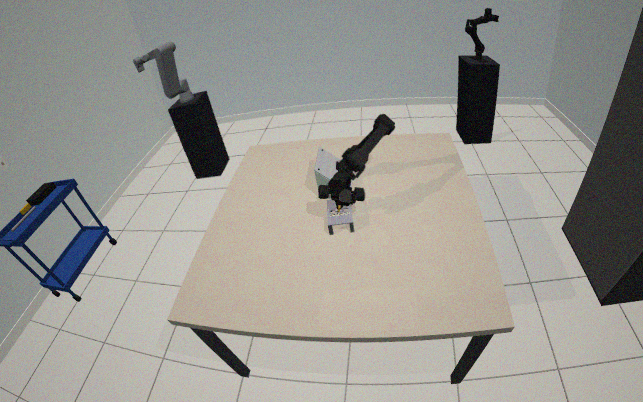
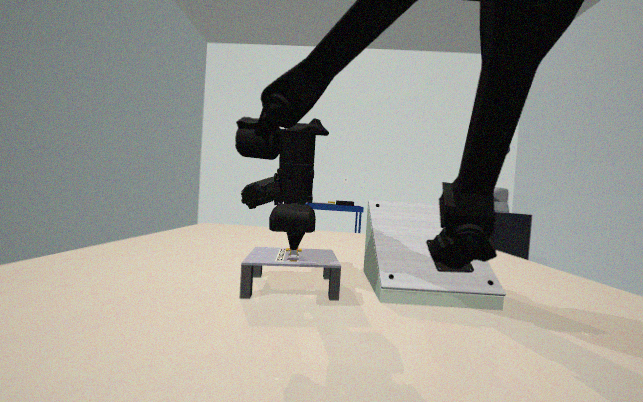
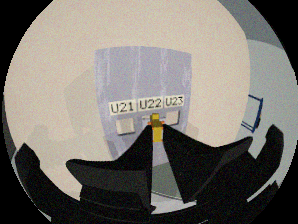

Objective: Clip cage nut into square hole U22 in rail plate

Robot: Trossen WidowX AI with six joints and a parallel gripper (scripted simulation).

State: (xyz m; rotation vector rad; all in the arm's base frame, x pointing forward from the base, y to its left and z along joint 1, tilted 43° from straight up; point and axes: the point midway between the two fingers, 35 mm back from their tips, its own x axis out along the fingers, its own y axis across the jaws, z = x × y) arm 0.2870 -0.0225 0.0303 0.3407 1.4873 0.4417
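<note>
My gripper tip is 1 cm above the cage nut.
</note>
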